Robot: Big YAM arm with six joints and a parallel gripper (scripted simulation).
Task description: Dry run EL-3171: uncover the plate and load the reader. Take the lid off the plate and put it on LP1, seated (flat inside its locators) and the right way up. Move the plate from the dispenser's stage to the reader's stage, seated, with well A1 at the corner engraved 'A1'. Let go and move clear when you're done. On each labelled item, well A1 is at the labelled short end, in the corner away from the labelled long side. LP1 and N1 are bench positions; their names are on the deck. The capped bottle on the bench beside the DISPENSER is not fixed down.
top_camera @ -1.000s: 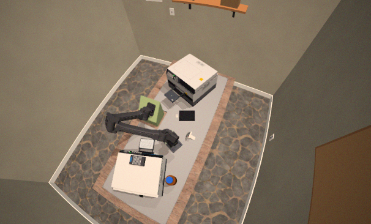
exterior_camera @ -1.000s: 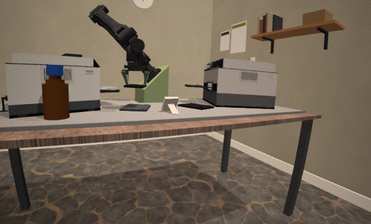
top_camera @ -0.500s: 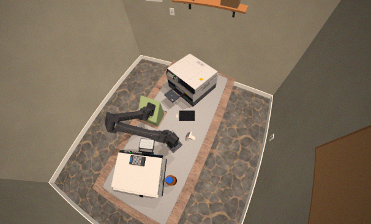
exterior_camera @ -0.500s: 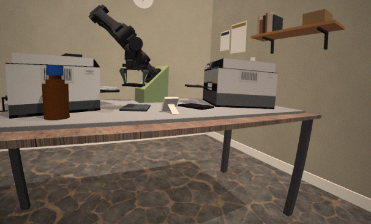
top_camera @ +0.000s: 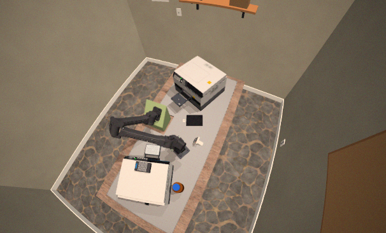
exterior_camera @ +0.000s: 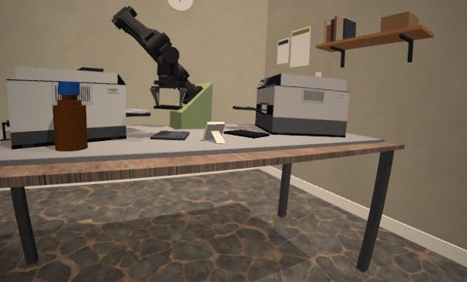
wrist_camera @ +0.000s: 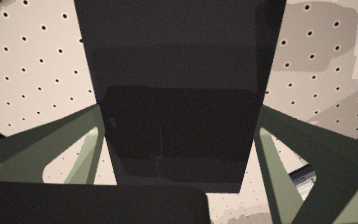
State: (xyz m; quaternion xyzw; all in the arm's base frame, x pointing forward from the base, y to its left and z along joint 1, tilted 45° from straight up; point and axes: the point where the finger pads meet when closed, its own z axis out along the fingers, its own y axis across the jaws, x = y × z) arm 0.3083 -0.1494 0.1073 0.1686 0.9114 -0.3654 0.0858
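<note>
Now: hand 11 cm above the grey pad, 1 cm to the right of it and 1 cm short of it. Round my hand: lidded white well plate (19 cm behind, 12 cm to the right, 3 cm below); then brown capped bottle (31 cm to the right, 17 cm ahead); then dark lid (right at my hand).
</note>
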